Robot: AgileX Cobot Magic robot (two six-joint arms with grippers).
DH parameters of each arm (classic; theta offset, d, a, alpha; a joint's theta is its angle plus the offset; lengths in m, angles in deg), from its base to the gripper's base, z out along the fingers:
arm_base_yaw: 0 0.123 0 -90
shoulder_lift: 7.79 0 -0.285 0
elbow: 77.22 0 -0.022 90
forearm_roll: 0 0.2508 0 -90
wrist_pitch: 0 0 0.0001 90
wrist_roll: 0 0.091 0 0
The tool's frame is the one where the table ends.
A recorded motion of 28 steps. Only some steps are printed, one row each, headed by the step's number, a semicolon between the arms.
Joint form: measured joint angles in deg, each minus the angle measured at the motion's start. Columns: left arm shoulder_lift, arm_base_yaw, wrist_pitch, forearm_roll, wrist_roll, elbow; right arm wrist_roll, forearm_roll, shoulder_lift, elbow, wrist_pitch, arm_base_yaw.
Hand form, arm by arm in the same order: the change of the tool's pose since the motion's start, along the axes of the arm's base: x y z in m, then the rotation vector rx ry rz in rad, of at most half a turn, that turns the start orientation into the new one. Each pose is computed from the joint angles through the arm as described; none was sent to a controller.
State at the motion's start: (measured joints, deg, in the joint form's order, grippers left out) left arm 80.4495 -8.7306 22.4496 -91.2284 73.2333 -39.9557; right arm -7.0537 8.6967 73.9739 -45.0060 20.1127 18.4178
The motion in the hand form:
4: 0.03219 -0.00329 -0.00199 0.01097 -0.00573 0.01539; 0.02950 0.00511 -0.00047 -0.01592 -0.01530 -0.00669
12: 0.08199 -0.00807 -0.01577 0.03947 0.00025 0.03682; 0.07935 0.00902 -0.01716 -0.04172 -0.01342 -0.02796
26: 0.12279 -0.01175 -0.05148 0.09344 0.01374 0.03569; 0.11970 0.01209 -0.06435 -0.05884 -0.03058 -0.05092
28: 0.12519 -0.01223 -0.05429 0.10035 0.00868 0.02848; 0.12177 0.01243 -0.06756 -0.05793 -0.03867 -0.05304
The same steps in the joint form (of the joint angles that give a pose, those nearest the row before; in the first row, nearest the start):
4: 6.48 0.00 -1.09 -1.31 1.45 -6.21; -0.09 -1.09 6.12 -5.22 -1.47 -0.70
12: 17.04 0.00 -2.99 -1.65 2.37 -15.94; -0.76 -1.92 17.09 -13.05 -4.07 -2.48
26: 28.00 0.00 -4.54 -6.80 10.25 -23.25; -1.53 -2.01 28.76 -16.20 -13.34 -3.44
28: 28.74 0.00 -4.41 -7.78 11.92 -23.66; -1.53 -2.02 29.44 -16.20 -14.49 -3.44

